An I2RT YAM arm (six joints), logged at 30 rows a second.
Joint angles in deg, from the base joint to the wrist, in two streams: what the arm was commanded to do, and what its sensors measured. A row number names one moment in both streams.
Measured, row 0:
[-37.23, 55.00, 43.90, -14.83, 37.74, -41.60]
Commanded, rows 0 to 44:
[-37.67, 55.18, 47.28, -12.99, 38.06, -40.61]
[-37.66, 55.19, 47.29, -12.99, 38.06, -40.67]
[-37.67, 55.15, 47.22, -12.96, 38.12, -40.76]
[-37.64, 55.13, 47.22, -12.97, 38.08, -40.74]
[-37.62, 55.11, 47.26, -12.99, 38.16, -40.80]
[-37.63, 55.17, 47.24, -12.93, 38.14, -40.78]
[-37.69, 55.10, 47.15, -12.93, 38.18, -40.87]
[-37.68, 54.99, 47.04, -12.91, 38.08, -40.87]
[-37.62, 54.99, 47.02, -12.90, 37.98, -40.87]
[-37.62, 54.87, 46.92, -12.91, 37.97, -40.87]
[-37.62, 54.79, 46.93, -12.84, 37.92, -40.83]
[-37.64, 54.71, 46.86, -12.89, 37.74, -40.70]
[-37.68, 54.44, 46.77, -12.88, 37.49, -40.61]
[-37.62, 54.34, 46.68, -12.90, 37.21, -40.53]
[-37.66, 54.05, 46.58, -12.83, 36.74, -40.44]
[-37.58, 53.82, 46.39, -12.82, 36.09, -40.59]
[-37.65, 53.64, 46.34, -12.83, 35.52, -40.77]
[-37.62, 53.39, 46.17, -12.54, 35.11, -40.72]
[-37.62, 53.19, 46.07, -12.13, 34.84, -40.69]
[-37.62, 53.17, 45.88, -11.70, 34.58, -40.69]
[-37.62, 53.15, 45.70, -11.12, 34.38, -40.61]
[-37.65, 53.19, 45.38, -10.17, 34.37, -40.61]
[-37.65, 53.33, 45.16, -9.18, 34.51, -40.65]
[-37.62, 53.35, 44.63, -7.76, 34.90, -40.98]
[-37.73, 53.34, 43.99, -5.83, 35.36, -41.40]
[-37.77, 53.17, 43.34, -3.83, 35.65, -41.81]
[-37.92, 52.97, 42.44, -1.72, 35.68, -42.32]
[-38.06, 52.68, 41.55, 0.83, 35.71, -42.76]
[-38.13, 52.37, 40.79, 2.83, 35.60, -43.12]
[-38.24, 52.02, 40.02, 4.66, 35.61, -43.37]
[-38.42, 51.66, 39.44, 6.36, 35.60, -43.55]
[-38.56, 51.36, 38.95, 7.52, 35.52, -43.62]
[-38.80, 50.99, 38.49, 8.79, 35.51, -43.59]
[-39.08, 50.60, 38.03, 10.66, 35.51, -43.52]
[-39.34, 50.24, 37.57, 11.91, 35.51, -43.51]
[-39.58, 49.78, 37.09, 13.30, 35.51, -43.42]
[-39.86, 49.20, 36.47, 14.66, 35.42, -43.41]
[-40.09, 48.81, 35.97, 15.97, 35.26, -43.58]
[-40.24, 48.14, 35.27, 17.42, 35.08, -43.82]
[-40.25, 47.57, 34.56, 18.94, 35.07, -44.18]
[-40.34, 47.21, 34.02, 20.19, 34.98, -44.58]
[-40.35, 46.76, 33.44, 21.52, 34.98, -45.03]
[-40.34, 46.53, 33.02, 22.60, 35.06, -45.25]
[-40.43, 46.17, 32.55, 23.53, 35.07, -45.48]
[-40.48, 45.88, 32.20, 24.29, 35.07, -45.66]
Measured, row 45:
[-40.18, 46.94, 34.17, 17.34, 35.14, -44.69]
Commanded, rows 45 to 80:
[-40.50, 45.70, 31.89, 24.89, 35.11, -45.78]
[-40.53, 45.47, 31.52, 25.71, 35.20, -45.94]
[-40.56, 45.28, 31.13, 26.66, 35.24, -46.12]
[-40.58, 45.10, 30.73, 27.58, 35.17, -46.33]
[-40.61, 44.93, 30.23, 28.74, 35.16, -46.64]
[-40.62, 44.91, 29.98, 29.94, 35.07, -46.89]
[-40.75, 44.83, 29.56, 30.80, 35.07, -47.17]
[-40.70, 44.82, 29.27, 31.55, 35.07, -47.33]
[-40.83, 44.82, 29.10, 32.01, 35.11, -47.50]
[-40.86, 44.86, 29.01, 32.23, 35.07, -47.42]
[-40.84, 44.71, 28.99, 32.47, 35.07, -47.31]
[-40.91, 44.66, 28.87, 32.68, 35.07, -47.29]
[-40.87, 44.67, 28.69, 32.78, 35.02, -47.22]
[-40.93, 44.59, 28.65, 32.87, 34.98, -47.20]
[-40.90, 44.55, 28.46, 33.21, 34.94, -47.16]
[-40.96, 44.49, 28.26, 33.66, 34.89, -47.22]
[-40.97, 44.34, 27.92, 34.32, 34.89, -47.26]
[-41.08, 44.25, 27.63, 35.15, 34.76, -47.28]
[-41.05, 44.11, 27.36, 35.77, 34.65, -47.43]
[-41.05, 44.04, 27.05, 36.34, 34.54, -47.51]
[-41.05, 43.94, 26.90, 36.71, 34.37, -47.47]
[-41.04, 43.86, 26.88, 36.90, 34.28, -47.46]
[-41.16, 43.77, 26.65, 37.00, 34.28, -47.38]
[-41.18, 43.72, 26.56, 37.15, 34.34, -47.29]
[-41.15, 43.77, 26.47, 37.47, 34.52, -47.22]
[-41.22, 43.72, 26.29, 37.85, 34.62, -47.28]
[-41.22, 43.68, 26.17, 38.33, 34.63, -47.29]
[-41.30, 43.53, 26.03, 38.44, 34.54, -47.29]
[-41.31, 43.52, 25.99, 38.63, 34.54, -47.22]
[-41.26, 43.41, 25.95, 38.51, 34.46, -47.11]
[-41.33, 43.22, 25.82, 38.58, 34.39, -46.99]
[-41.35, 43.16, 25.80, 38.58, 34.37, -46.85]
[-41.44, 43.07, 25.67, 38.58, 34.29, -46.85]
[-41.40, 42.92, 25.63, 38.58, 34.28, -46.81]
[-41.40, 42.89, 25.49, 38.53, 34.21, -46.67]
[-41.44, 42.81, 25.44, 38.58, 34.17, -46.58]
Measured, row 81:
[-40.95, 43.59, 26.76, 36.32, 33.56, -47.07]
